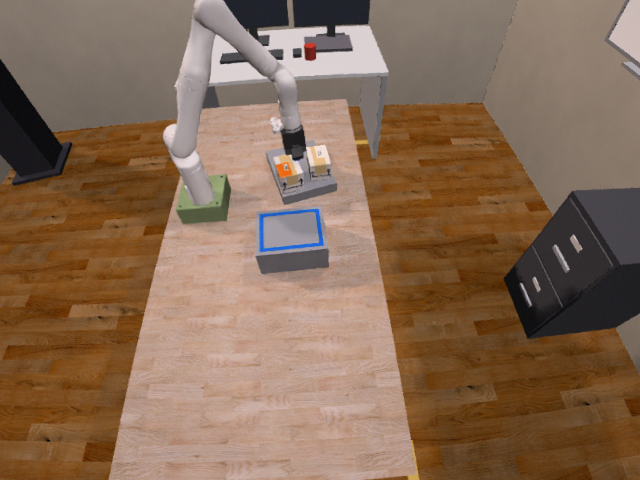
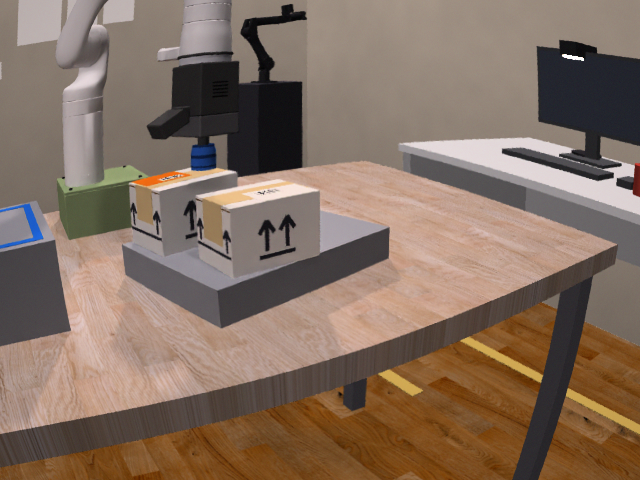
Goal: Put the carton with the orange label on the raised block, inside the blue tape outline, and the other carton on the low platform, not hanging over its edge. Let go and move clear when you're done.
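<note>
The carton with the orange label (image 1: 284,169) (image 2: 173,209) stands upright on the left part of the low grey platform (image 1: 310,191) (image 2: 310,273). The other carton (image 1: 318,161) (image 2: 273,227), white with tan tape, stands upright beside it on the platform, with a small gap between them. My suction gripper (image 1: 296,155) (image 2: 203,168) points down with its blue cup at the rear top of the orange-labelled carton, seemingly touching it. Whether suction holds is not visible. The raised grey block (image 1: 292,259) (image 2: 31,289) bears a blue tape outline (image 1: 289,212) (image 2: 33,223) with no carton inside.
The green base box (image 1: 204,210) (image 2: 98,211) of the arm stands left of the platform. A white desk (image 1: 351,64) (image 2: 454,155) with monitors, keyboard and a red cup (image 1: 310,51) stands behind the wooden table (image 1: 258,361) (image 2: 129,361). A dark cabinet (image 1: 578,258) stands at the right.
</note>
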